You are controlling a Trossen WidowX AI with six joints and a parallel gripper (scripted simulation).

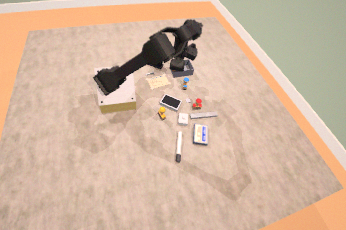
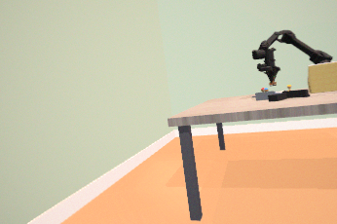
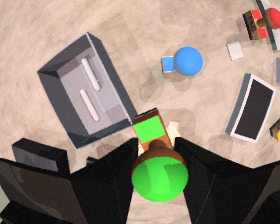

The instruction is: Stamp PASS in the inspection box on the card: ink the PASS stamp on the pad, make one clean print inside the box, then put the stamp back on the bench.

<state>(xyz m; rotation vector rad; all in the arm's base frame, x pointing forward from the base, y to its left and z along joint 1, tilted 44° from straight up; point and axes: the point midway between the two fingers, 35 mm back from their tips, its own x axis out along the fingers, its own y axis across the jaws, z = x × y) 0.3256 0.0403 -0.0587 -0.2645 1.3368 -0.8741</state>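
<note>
Now: the blue stamp 4 cm ahead of my gripper tip, 5 cm to the right of it and 8 cm below it. Round my gripper tip: cream card: 9 cm behind, 1 cm to the left, 10 cm below; green-knobbed pass stamp: right at my gripper tip; dark tray: 5 cm ahead, 6 cm to the left, 9 cm below.
</note>
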